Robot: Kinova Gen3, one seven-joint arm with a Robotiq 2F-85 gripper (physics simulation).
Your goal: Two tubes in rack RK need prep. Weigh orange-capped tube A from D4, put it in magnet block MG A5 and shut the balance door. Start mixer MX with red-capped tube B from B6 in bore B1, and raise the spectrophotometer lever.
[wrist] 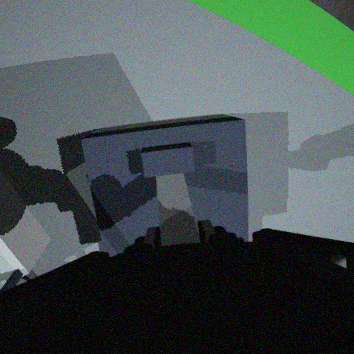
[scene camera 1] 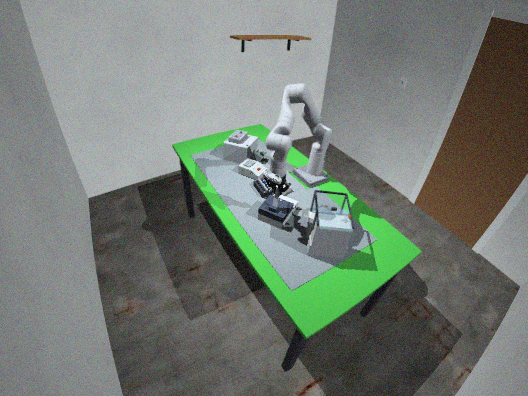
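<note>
The dark blue-topped instrument, apparently the spectrophotometer (scene camera 1: 276,211) (wrist: 225,145), fills the middle of the wrist view. A pale lever strip (wrist: 172,192) runs from a small blue block towards my fingers; its exact tilt is unclear. My gripper (scene camera 1: 279,188) (wrist: 180,239) is above the near part of this lever, fingers a narrow gap apart and holding nothing. The balance (scene camera 1: 328,242), a box with a dark frame, stands to the right in the scene view, with a small orange spot (scene camera 1: 349,216) at its top. A dark rack-like block (scene camera 1: 261,188) stands left of the gripper. Tube B and bore B1 cannot be made out.
A white device with a red button (scene camera 1: 252,168) stands behind the dark block. A larger white box (scene camera 1: 240,146) with a smaller unit on top stands at the far left. A grey mat (scene camera 1: 292,272) lies on the green table (scene camera 1: 320,305). Shadows cross the mat.
</note>
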